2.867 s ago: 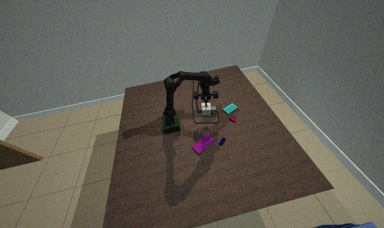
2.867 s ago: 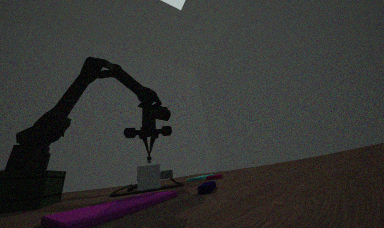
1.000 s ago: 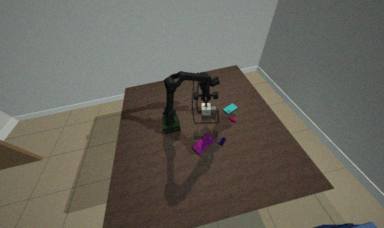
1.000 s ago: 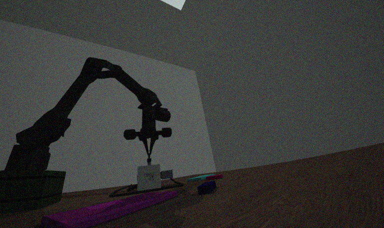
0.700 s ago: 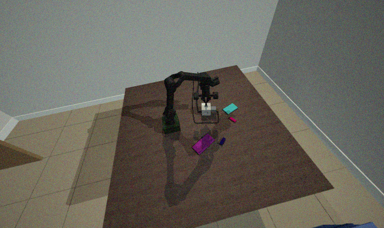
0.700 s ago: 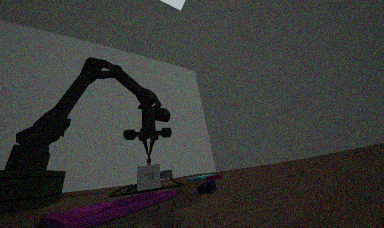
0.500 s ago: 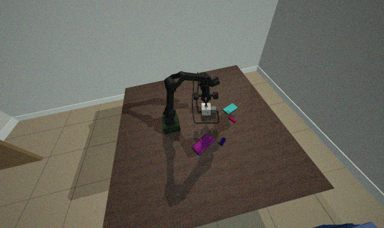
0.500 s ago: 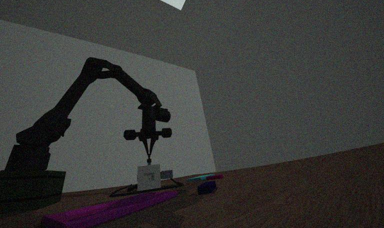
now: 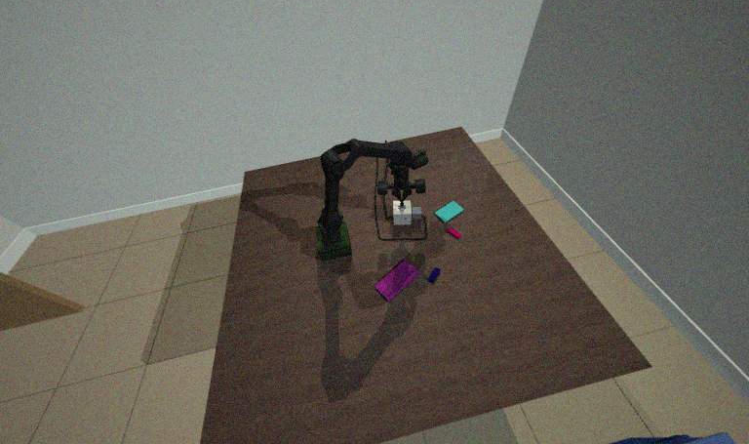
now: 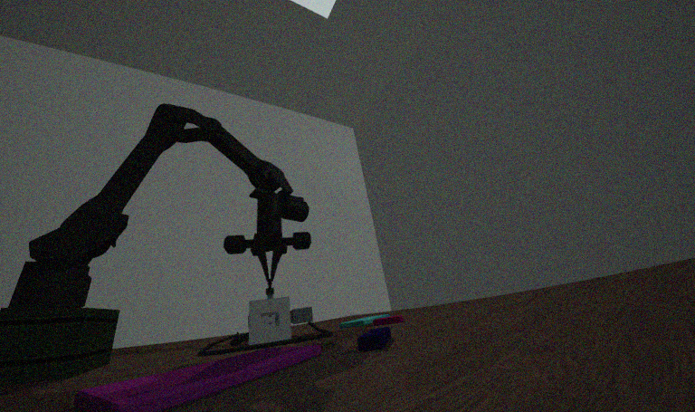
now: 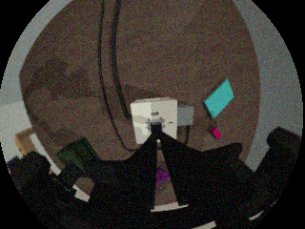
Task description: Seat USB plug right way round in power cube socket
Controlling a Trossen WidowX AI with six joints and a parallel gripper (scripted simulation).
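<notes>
Right now the small dark USB plug is 20 mm below my gripper tip. The rest, counted from my gripper tip: small pink block: 160 mm ahead, 170 mm to the right, 110 mm below; then cyan card: 200 mm ahead, 70 mm to the right, 110 mm below; then magenta slab: 150 mm behind, 260 mm to the right, 110 mm below.
</notes>
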